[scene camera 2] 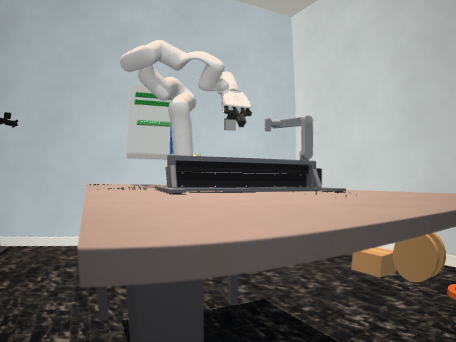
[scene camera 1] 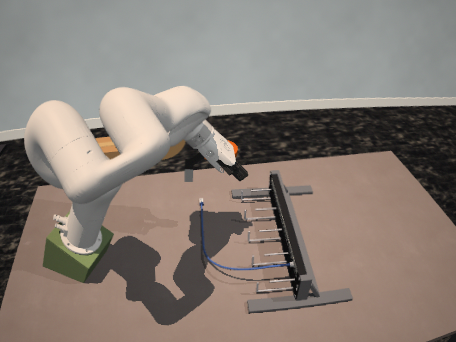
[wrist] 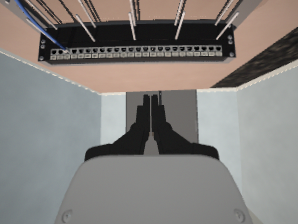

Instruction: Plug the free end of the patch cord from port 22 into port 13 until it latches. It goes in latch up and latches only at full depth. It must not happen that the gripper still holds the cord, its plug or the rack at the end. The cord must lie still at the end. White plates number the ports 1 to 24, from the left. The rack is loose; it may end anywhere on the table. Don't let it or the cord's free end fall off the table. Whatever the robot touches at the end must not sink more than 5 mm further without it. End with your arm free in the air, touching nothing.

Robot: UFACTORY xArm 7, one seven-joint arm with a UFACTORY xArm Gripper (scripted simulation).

Labels:
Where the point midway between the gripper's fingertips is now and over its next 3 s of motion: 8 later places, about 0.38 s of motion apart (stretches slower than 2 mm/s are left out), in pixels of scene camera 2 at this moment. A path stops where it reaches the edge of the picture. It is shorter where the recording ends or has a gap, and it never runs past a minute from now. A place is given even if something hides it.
My gripper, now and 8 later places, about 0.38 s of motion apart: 242, 124; 231, 123; 221, 122; 219, 123; 220, 129; 223, 142; 227, 150; 227, 151; 226, 145

